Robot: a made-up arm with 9 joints.
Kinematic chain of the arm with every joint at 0, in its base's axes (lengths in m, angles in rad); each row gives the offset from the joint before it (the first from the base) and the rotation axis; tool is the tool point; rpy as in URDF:
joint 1: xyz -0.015 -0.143 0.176 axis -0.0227 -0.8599 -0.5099
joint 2: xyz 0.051 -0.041 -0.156 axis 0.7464 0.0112 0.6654
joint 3: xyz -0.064 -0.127 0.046 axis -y
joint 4: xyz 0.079 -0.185 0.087 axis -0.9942 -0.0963 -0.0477
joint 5: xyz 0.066 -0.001 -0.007 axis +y
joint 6: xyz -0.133 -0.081 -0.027 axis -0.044 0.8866 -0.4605
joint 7: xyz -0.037 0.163 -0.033 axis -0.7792 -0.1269 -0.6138
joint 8: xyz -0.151 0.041 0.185 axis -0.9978 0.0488 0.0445
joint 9: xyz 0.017 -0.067 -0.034 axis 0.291 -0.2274 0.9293
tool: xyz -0.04 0.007 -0.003 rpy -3.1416 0 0
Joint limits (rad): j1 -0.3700..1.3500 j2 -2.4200..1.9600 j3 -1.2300..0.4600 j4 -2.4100..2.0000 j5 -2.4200..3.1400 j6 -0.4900..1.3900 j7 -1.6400..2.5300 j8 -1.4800..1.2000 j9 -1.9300..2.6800
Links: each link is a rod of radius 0.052 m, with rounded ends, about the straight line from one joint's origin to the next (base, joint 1, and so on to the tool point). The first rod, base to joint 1, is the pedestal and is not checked.
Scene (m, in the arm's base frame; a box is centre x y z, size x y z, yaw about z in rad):
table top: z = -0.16
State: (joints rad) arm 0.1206 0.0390 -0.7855 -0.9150 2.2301 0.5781 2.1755 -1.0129 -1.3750
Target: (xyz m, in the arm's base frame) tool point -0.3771 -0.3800 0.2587
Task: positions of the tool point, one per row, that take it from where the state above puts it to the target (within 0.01 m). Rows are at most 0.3 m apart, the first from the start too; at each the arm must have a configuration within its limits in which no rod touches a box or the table.
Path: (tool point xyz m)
1: 0.0125 -0.5809 0.4094
2: -0.2223 -0.5071 0.3836
3: -0.3771 -0.3800 0.2587

